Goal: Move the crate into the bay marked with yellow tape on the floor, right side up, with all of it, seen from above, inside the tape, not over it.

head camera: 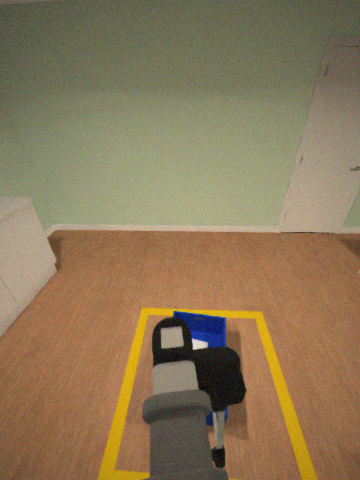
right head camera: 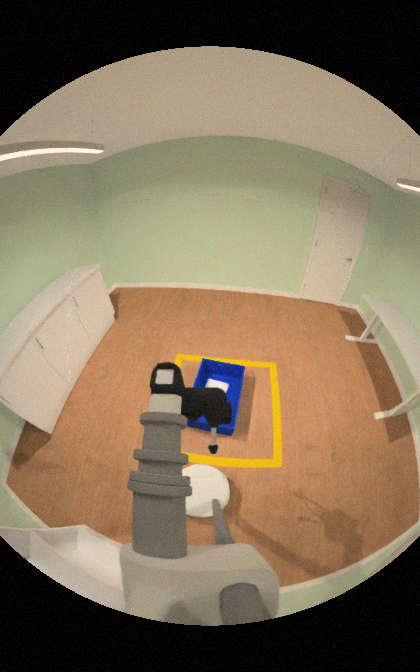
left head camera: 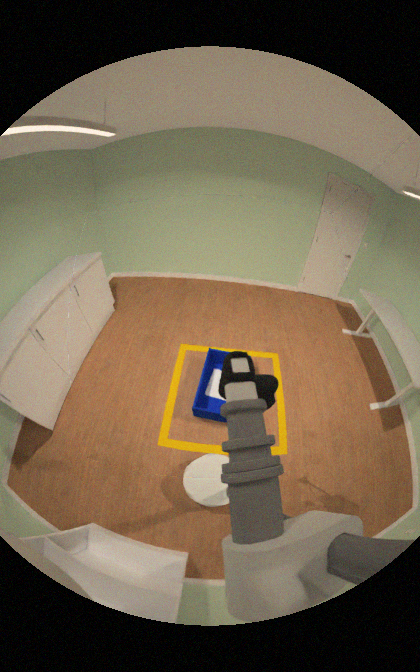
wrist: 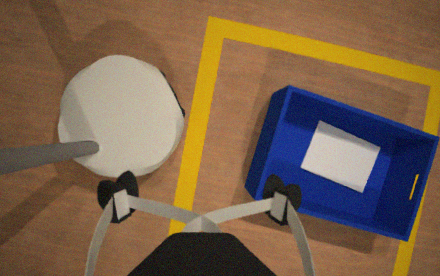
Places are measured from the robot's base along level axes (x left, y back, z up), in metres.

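Pixels of known places: gripper, fingertip midpoint: [head camera: 211, 422] [wrist: 201, 189]; robot's base, origin of the base link: [right head camera: 200, 489] [wrist: 131, 119].
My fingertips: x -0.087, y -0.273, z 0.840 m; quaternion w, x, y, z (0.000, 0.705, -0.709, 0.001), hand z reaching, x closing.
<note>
Ahead of a thing's pixels: the offset from my fingertips to its top centre. Level surfaces: height alone.
The blue crate @[dx -0.061, dy -0.523, dz -0.648 m] [head camera: 215, 325] [left head camera: 202, 390] [right head camera: 237, 395] [wrist: 325, 205] stands upright on the floor, open side up, slightly turned, in the bay of yellow tape [head camera: 281, 385] [left head camera: 173, 400] [right head camera: 276, 415] [wrist: 200, 110]. Its far end rim overlaps the far tape strip in the head and wrist views; whether it lies over the tape from straight above I cannot tell. A white block @[dx -0.044, dy -0.585, dz -0.840 m] [wrist: 341, 156] lies inside the crate. My gripper [wrist: 201, 189] is open and empty, above the bay's near part, one fingertip appearing over the crate's near corner. The arm hides part of the crate in the head views.
My round white base [left head camera: 205, 480] [right head camera: 207, 492] [wrist: 120, 110] stands just outside the near tape strip. A white cabinet [head camera: 20, 270] [left head camera: 65, 335] [right head camera: 65, 345] is at the left, a white table @[dz -0.148 m] [left head camera: 395, 325] [right head camera: 395, 330] at the right, and a white open unit [left head camera: 125, 565] at the near left.
</note>
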